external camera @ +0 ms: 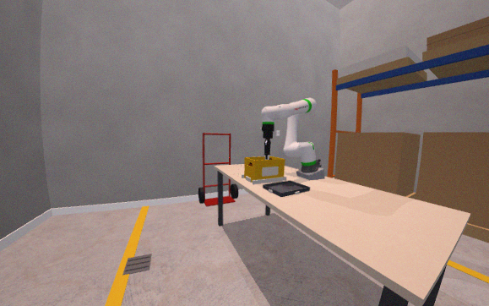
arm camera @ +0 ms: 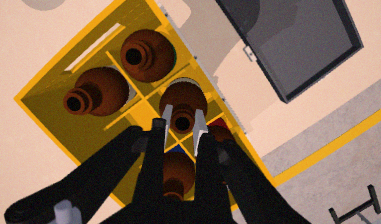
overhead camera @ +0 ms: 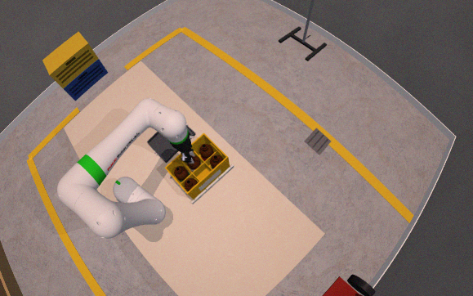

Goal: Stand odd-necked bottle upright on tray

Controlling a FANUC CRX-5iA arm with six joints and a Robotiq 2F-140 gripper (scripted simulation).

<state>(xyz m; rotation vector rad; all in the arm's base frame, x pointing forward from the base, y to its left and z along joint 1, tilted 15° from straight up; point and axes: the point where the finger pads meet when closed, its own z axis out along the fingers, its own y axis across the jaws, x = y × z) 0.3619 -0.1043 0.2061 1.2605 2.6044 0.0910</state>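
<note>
Now: the brown bottle 9 cm below my hand. Round my hand: yellow crate 1 cm behind, 4 cm to the right, 9 cm below; then dark tray 3 cm ahead, 25 cm to the left, 16 cm below.
</note>
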